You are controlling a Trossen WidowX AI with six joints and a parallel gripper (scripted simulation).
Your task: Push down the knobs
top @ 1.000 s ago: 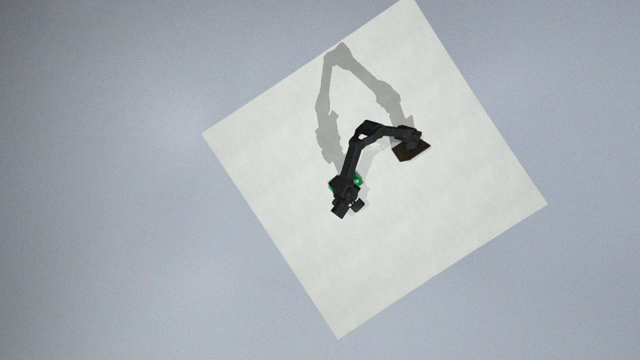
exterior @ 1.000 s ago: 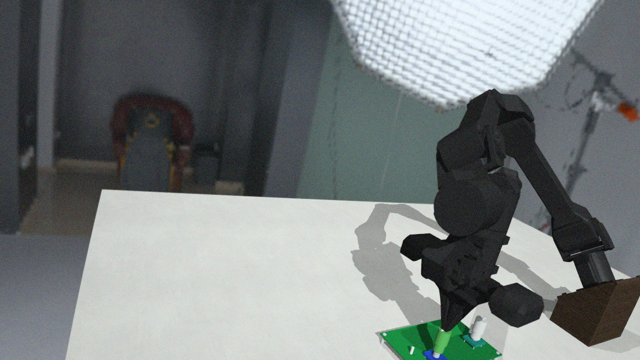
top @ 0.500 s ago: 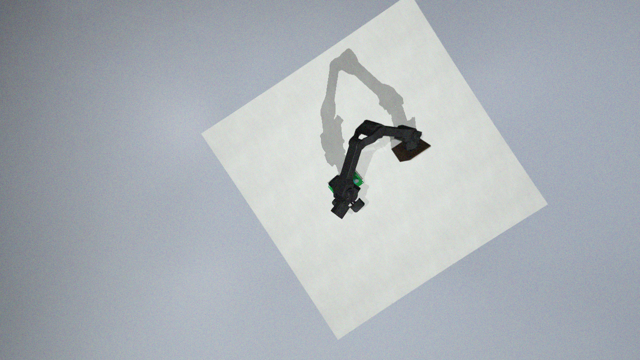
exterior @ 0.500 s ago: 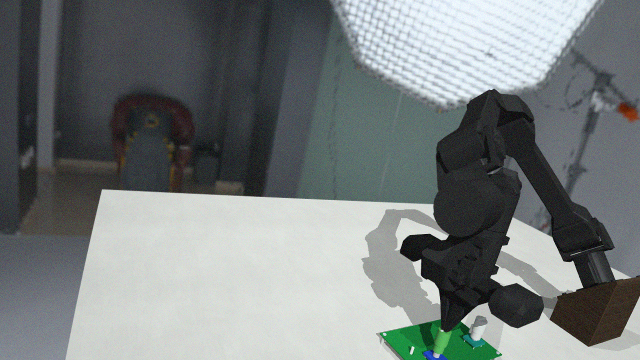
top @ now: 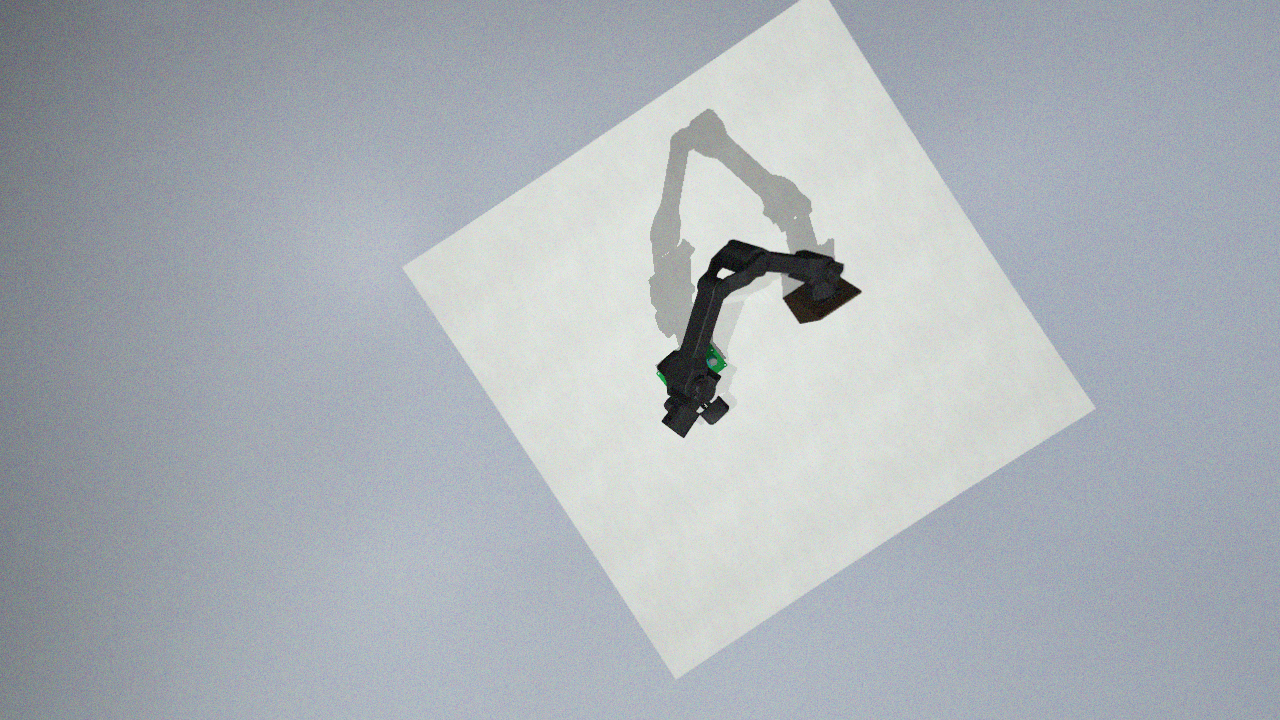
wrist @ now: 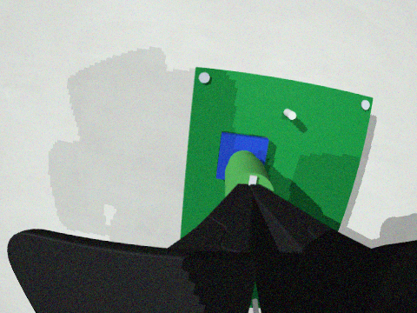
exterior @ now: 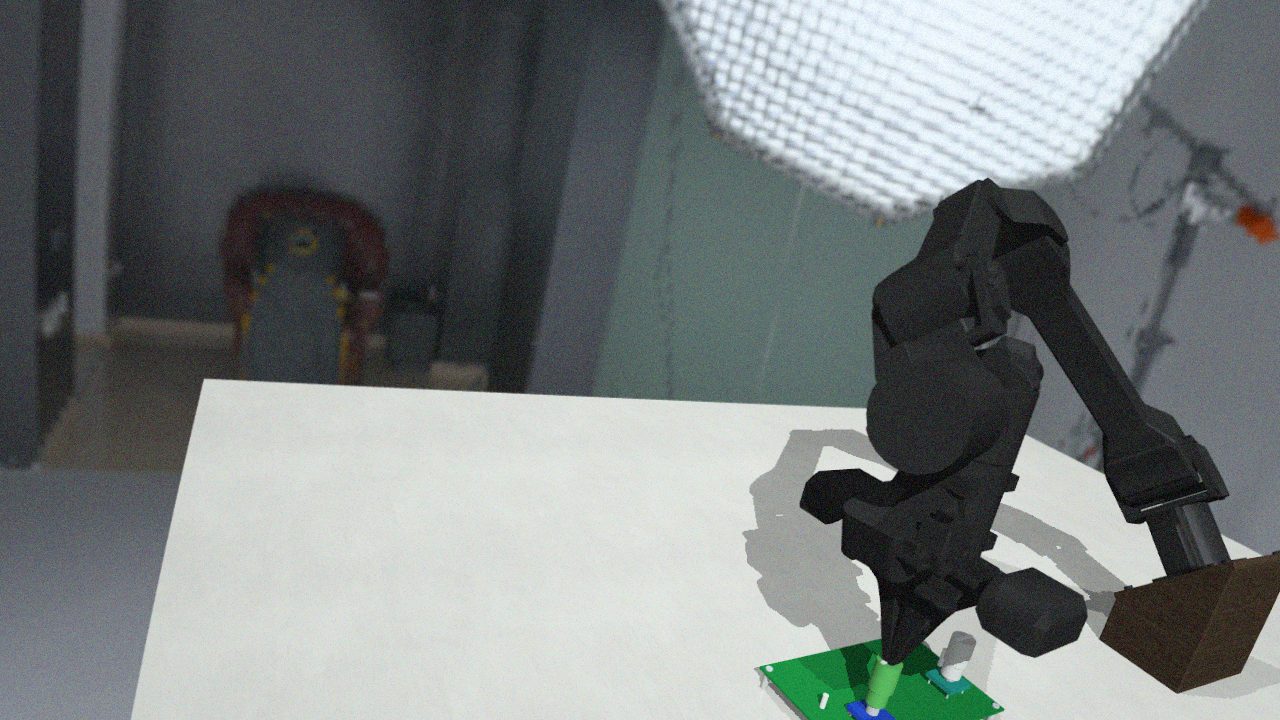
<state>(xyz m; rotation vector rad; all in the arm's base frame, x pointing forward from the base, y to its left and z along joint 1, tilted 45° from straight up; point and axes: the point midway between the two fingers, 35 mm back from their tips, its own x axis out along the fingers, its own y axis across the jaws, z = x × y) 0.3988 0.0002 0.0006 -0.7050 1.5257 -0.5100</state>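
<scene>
Now: gripper tip 1 cm above the green knob. From my gripper tip the other things lie so: white knob (9 cm behind, 1 cm to the right, 2 cm below).
</scene>
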